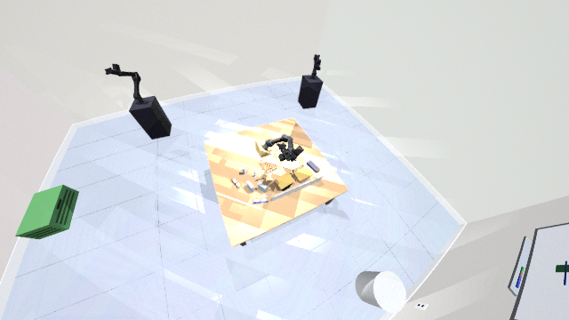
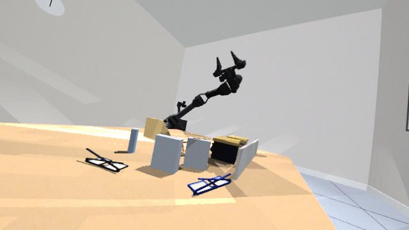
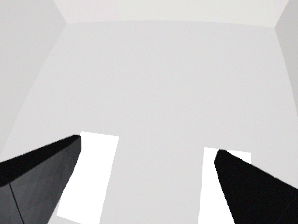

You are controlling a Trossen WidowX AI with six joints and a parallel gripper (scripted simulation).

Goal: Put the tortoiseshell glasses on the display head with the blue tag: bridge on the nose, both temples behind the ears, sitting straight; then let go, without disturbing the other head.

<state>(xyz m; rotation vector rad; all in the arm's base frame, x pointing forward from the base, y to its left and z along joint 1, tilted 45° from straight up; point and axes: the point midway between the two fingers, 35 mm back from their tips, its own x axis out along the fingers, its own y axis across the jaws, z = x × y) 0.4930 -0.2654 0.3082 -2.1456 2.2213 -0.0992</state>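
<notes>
Right now the pale blue cylinder is 51 cm below my gripper tip, 30 cm to the right of it and 19 cm behind it. Also, from my gripper tip: upright panel 51 cm below, 19 cm to the left, 16 cm ahead.
</notes>
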